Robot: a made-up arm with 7 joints.
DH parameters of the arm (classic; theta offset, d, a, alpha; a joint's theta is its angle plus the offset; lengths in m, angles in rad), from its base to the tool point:
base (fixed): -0.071 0 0 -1.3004
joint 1: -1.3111 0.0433 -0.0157 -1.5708
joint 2: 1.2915 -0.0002 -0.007 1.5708
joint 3: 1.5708 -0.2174 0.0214 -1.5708
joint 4: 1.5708 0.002 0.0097 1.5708
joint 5: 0 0.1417 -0.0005 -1.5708
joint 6: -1.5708 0 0.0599 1.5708
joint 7: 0 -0.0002 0 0
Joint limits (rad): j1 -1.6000..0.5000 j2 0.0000..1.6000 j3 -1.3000..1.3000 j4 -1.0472..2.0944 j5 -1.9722..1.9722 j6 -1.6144..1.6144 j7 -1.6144..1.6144
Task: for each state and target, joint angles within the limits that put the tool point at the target. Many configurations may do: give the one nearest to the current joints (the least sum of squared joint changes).
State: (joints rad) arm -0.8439 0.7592 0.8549 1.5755 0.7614 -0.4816 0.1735
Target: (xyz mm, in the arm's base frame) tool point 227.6 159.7 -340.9
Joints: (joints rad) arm -0.7289 0.3106 0.8436 1.5472 0.7661 -0.2214 0.1735
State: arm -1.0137 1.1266 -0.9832 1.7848 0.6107 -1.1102 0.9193
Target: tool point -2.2 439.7 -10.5
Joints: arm -0.3748 1.5066 -0.9458 2.0508 0.7404 -0.8050 0.9193
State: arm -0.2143 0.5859 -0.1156 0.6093 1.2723 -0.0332 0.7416
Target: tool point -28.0 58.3 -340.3
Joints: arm 0.3987 0.3704 -0.4968 0.2205 1.2535 -0.2119 0.7416
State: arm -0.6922 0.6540 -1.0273 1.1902 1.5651 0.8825 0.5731
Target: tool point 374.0 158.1 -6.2
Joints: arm -1.3340 0.8184 -0.8641 0.8671 1.6631 1.0753 0.5731
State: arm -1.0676 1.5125 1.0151 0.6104 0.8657 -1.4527 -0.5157
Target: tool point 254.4 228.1 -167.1
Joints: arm -0.6600 0.6046 0.6851 0.9026 1.0294 -1.5152 -0.5157
